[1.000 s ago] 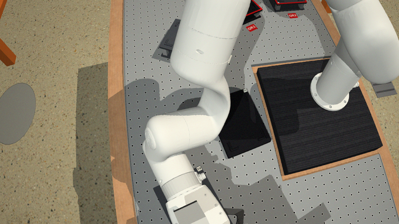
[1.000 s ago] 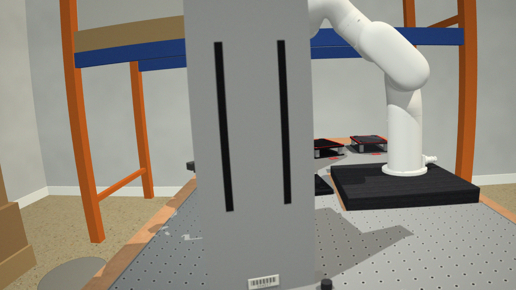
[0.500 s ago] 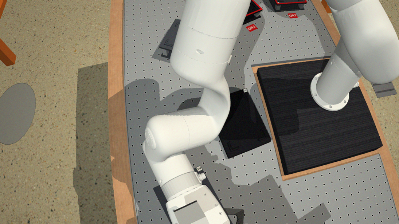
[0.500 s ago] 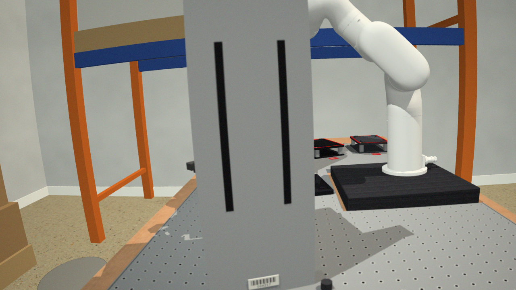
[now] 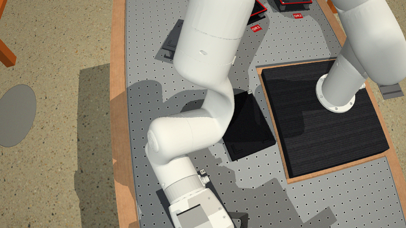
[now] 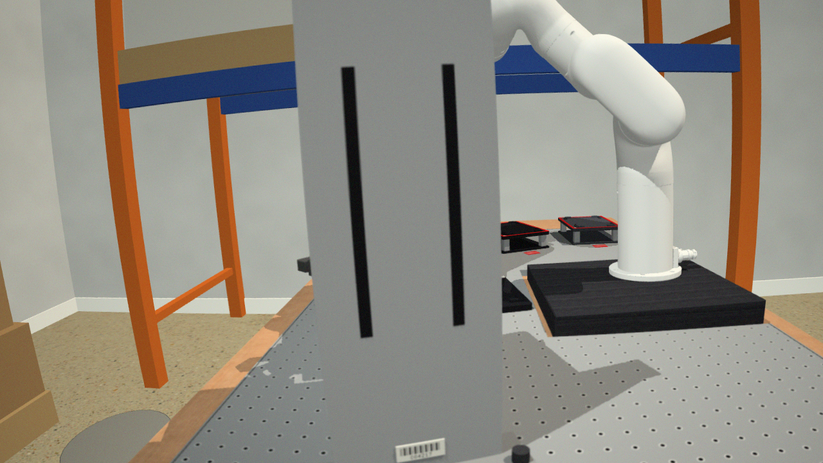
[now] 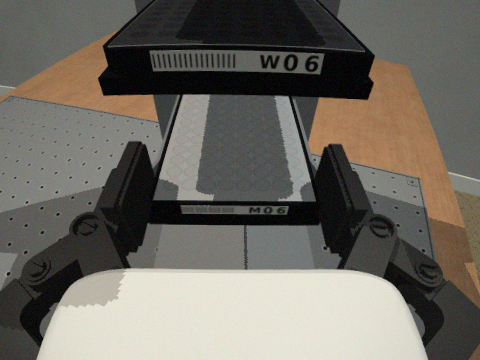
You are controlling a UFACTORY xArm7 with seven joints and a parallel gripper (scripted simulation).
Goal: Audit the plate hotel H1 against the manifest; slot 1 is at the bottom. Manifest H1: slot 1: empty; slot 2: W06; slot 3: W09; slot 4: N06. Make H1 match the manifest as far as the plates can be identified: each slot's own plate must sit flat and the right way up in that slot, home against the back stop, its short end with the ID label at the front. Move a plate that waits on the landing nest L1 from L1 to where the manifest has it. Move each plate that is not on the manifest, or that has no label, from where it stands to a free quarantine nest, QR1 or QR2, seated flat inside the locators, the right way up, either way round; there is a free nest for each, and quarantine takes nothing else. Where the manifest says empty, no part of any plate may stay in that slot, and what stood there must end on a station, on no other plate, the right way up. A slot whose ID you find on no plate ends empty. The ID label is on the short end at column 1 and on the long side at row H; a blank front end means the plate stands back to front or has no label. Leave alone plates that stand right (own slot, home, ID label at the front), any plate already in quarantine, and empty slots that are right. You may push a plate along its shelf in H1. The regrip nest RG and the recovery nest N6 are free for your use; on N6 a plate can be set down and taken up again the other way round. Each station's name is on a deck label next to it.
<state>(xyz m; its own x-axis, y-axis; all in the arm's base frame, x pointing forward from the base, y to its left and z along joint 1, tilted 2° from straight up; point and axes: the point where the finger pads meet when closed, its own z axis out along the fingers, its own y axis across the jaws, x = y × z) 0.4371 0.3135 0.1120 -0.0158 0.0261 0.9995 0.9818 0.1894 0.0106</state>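
Right now the white well plate is 50 mm to the left of my hand, 20 mm below it and 10 mm behind it. The rest, counted from my hand: H1 deck label (140 mm below, 100 mm behind, 20 mm to the right); then plate hotel H1 (130 mm to the left, 60 mm above, 30 mm behind); then regrip nest RG (120 mm to the right, 80 mm below, 20 mm ahead).
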